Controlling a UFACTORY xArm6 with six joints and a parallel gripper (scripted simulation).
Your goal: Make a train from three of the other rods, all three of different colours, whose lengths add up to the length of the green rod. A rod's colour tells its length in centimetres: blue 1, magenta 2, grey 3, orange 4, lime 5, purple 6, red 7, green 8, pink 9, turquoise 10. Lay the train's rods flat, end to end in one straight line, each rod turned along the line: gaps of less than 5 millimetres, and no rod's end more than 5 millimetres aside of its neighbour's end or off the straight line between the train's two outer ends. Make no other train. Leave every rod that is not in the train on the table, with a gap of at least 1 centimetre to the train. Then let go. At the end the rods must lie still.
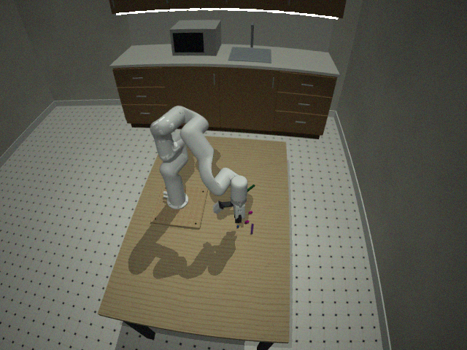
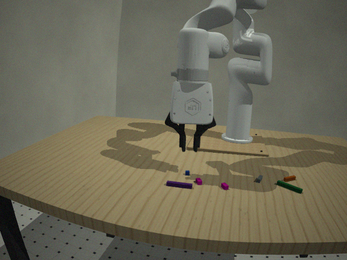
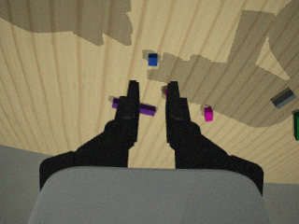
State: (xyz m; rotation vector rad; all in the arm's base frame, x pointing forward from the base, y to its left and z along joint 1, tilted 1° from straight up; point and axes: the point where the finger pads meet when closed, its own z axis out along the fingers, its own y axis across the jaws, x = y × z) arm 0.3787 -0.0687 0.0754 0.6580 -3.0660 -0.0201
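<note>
Now: hand 8 cm above the blue rod. The rest, counted from my hand: purple rod: 8 cm below, 8 cm ahead, 1 cm to the left; then grey rod: 19 cm to the left, 8 cm below, 3 cm behind; then green rod: 28 cm to the left, 8 cm below.
</note>
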